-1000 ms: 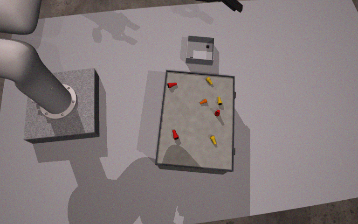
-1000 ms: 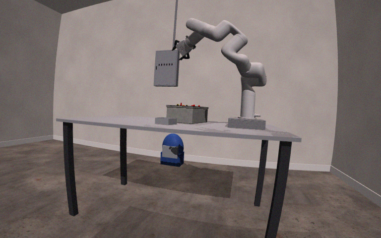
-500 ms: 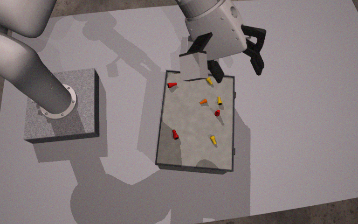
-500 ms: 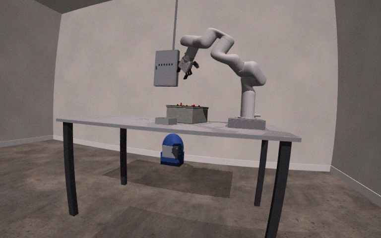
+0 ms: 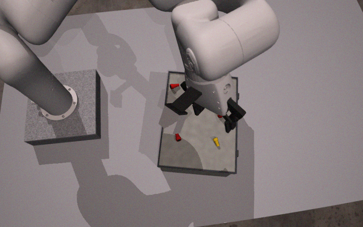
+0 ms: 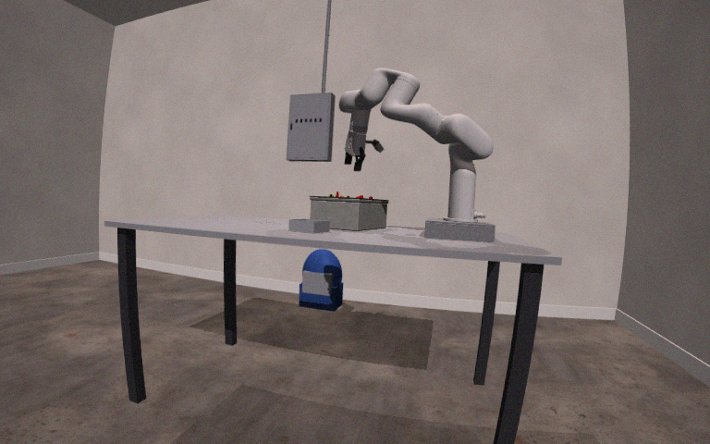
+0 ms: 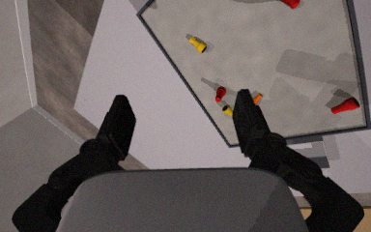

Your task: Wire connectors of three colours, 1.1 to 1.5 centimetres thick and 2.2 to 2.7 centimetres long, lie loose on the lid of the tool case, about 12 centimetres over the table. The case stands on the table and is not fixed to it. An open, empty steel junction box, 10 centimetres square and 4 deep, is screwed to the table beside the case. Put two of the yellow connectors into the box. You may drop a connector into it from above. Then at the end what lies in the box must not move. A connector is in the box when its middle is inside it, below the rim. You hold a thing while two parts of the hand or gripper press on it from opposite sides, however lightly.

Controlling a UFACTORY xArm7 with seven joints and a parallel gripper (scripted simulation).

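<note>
The orange connector lies 1 cm behind my hand, 9 cm to the left of it and 14 cm below it. Also, from my hand: tool case 2 cm behind, 4 cm to the left, 18 cm below.
</note>
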